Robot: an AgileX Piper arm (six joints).
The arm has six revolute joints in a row. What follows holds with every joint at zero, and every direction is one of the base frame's.
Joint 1 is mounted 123 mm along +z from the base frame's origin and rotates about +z.
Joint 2 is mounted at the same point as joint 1 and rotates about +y.
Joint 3 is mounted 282.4 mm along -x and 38.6 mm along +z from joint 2 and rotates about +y.
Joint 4 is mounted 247.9 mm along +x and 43.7 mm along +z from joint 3 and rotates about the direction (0.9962, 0, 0.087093).
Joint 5 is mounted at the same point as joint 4 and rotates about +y.
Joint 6 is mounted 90.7 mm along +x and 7.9 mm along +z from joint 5 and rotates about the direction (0.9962, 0, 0.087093).
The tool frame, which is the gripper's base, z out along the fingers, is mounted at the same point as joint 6; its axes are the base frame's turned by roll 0, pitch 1.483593 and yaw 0 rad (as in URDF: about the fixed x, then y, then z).
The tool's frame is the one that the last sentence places.
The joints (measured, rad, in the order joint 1, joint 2, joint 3, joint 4, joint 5, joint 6), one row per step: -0.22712 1.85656 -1.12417 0.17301 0.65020 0.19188; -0.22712 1.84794 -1.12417 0.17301 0.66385 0.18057; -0.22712 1.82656 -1.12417 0.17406 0.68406 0.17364; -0.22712 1.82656 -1.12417 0.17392 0.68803 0.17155; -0.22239 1.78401 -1.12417 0.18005 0.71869 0.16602; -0.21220 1.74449 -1.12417 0.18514 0.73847 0.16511; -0.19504 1.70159 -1.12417 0.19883 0.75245 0.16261; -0.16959 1.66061 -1.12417 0.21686 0.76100 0.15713; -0.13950 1.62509 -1.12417 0.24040 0.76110 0.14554; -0.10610 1.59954 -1.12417 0.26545 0.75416 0.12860; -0.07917 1.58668 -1.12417 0.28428 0.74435 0.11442; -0.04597 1.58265 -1.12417 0.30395 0.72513 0.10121; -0.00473 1.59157 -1.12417 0.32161 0.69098 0.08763
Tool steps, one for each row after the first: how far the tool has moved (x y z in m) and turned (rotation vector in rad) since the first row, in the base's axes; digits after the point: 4 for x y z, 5 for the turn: -0.0015 0.0005 0.0027 -0.00084 0.00393 0.01269; -0.0041 0.0014 0.0098 -0.00040 0.00153 0.02153; -0.0044 0.0015 0.0097 0.00019 0.00518 0.02417; -0.0088 0.0050 0.0239 0.00350 -0.00900 0.03523; -0.0124 0.0099 0.0370 0.00465 -0.02999 0.04670; -0.0159 0.0176 0.0513 0.01037 -0.06151 0.06181; -0.0190 0.0281 0.0649 0.01870 -0.09721 0.08567; -0.0214 0.0400 0.0770 0.02960 -0.13681 0.11635; -0.0228 0.0526 0.0859 0.04102 -0.17371 0.15333; -0.0231 0.0623 0.0908 0.04961 -0.19950 0.18309; -0.0218 0.0739 0.0931 0.05915 -0.22510 0.21514; -0.0182 0.0876 0.0918 0.06583 -0.25107 0.25186
